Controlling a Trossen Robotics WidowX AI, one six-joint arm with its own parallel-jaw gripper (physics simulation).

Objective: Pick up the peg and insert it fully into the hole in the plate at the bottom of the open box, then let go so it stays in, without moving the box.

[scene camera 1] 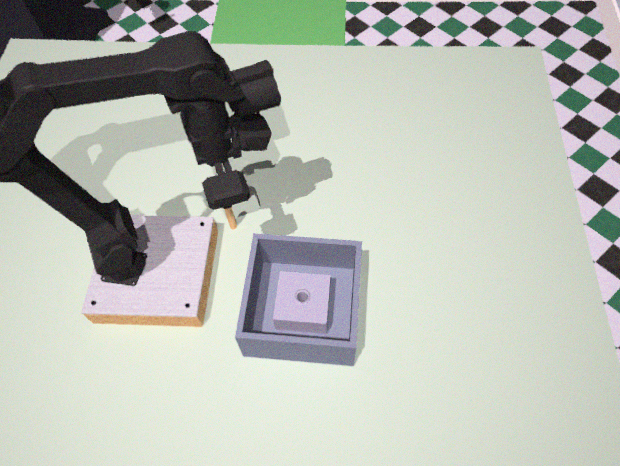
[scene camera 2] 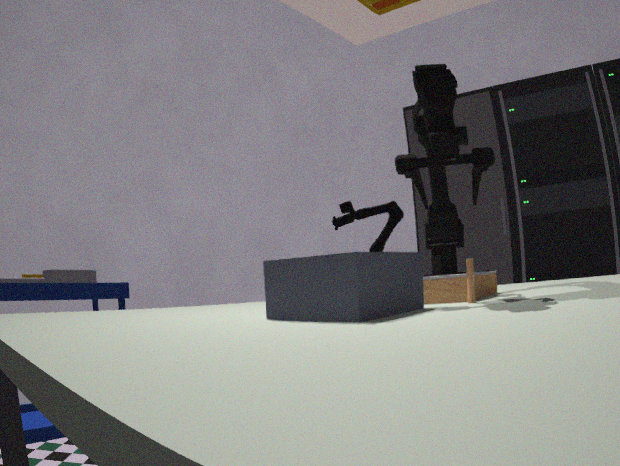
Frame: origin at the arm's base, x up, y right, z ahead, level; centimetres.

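Seen in the pictures: gripper, fingertip midpoint: [scene camera 2: 451, 207]; arm's base at its link origin: [scene camera 1: 124, 267] [scene camera 2: 445, 275].
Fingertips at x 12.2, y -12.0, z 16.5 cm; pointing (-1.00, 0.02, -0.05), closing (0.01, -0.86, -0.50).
Pixels of each thing's top centre, then the offset from my fingertips to it.
- orange-brown peg at its top centre: [scene camera 2: 469, 258] [scene camera 1: 226, 204] dx -9.4, dy -2.5, dz -1.1 cm
- open grey-blue box at its top centre: [scene camera 2: 344, 256] [scene camera 1: 301, 286] dx -7.7, dy +12.4, dz +15.9 cm
- pale plate at its top centre: [scene camera 1: 302, 296] dx -11.4, dy +12.4, dz +15.9 cm
The orange-brown peg [scene camera 1: 231, 218] [scene camera 2: 470, 280] stands upright on the table, between the wooden base board and the box's back left corner in scene camera 1. My gripper [scene camera 2: 452, 206] is wide open and points down, its fingertips well above the peg's top in scene camera 2. In scene camera 1 one finger's dark block covers the peg's upper part, and the fingertips are hidden. The open grey-blue box [scene camera 1: 299, 349] [scene camera 2: 311, 289] sits right of the base board in scene camera 1. The pale plate [scene camera 1: 290, 310] lies at its bottom with an empty round hole [scene camera 1: 302, 296]; box walls hide it in scene camera 2.
The arm's base stands on a wooden board [scene camera 1: 165, 295] [scene camera 2: 447, 290] left of the box in scene camera 1. The board's right edge is close to the peg and the box. The box's walls [scene camera 1: 358, 295] rise higher than the plate on all sides. Dark cabinets stand behind in scene camera 2.
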